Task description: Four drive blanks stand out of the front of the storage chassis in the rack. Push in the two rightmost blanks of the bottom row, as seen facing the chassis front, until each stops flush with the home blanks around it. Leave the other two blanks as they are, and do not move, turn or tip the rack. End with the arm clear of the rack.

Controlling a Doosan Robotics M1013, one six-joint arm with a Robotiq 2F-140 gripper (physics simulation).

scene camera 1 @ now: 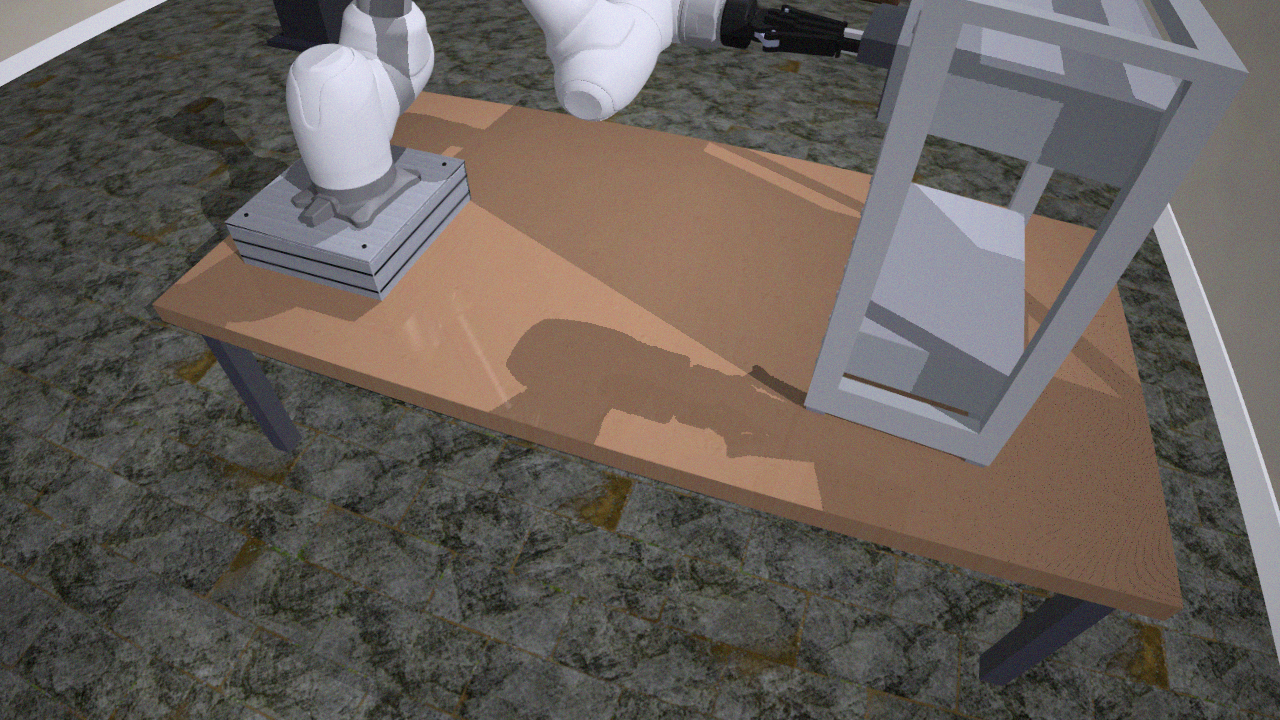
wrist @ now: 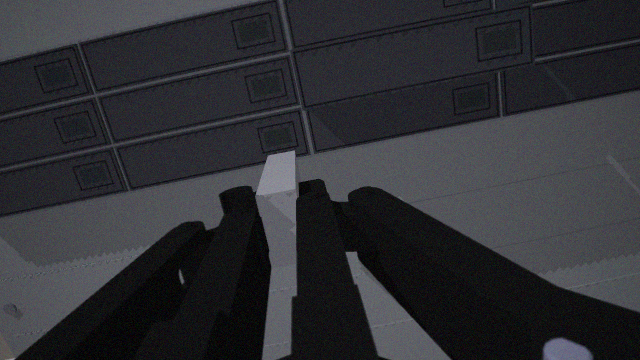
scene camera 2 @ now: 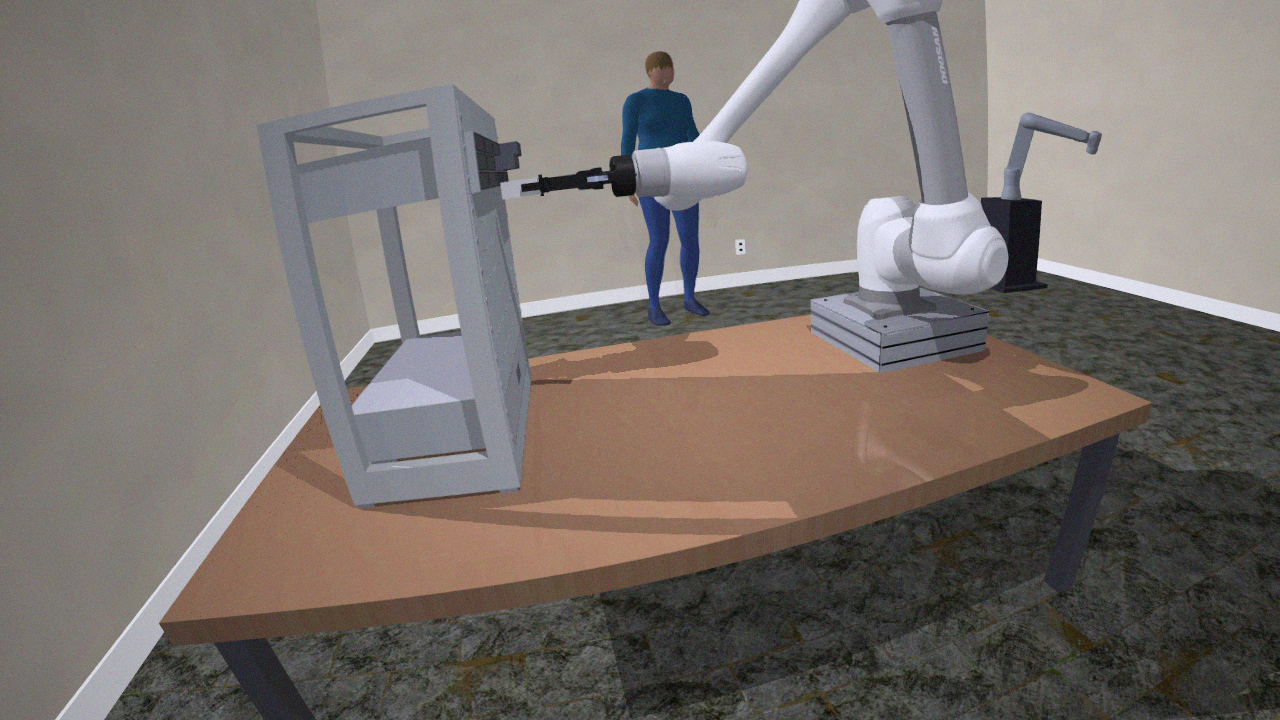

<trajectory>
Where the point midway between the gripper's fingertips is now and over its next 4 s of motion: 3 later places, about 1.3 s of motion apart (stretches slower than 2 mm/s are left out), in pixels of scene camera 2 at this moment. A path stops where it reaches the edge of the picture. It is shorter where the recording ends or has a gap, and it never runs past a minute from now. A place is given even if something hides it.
My gripper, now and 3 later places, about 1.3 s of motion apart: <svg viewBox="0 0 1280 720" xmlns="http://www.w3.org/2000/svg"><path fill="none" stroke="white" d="M501 191L515 187L503 171L501 172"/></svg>
</trajectory>
